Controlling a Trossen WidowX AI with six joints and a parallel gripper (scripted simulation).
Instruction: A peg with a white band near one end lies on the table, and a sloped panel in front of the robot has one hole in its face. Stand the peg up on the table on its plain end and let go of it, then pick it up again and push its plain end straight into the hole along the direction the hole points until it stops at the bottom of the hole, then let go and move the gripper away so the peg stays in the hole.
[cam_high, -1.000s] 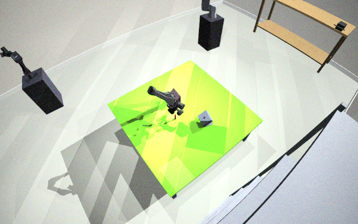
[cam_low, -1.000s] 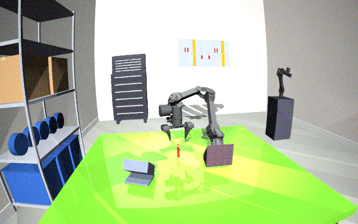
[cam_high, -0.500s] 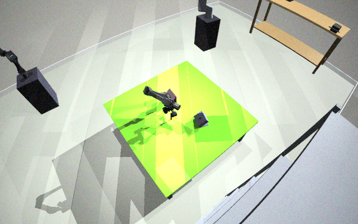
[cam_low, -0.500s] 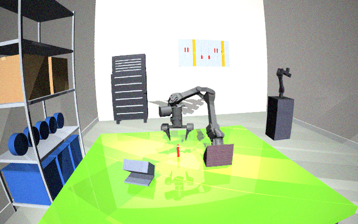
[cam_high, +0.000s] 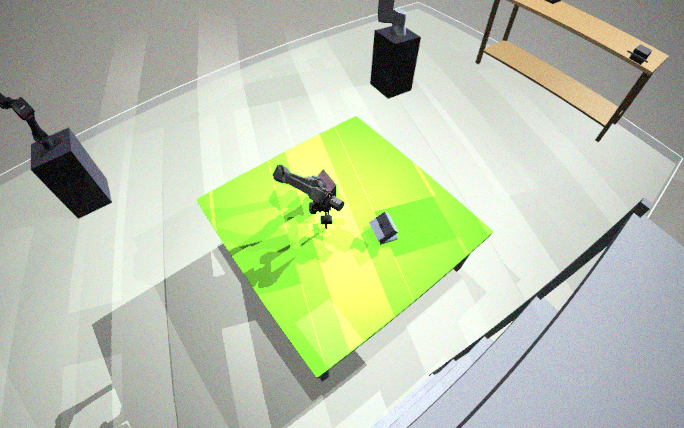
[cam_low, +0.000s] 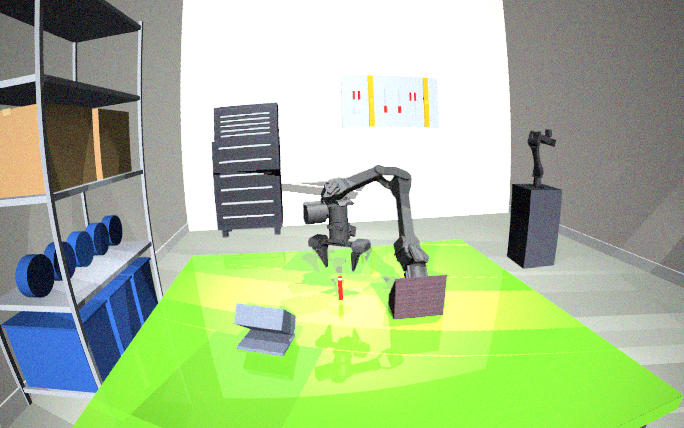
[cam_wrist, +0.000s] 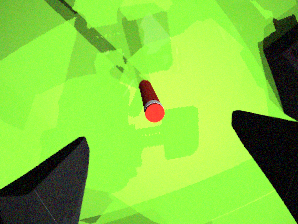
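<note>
The red peg lies 5 cm below my gripper tip. Round my gripper tip: grey sloped panel (20 cm ahead, 25 cm to the left, 4 cm below).
</note>
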